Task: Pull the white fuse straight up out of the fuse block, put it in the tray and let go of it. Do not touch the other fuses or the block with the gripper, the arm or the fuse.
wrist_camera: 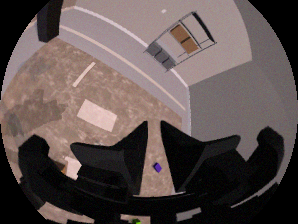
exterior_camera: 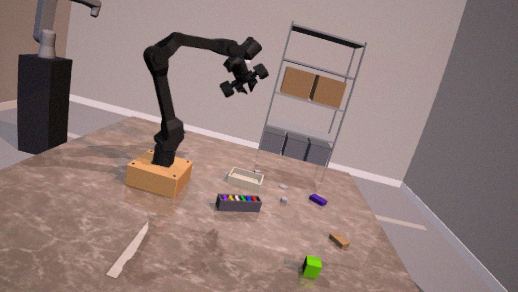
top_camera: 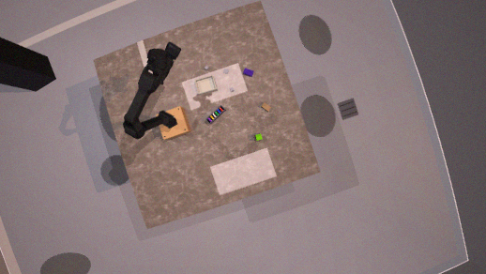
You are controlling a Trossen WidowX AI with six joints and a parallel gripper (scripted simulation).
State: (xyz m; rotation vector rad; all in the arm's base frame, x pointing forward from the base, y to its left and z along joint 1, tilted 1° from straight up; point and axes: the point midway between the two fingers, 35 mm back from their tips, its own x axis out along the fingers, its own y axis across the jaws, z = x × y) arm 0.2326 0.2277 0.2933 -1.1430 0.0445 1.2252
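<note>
The white fuse lies 20 mm ahead of my gripper tip, 340 mm to the right of it and 310 mm below it. The rest, counted from my gripper tip: white tray 60 mm ahead, 120 mm to the right, 330 mm below.
</note>
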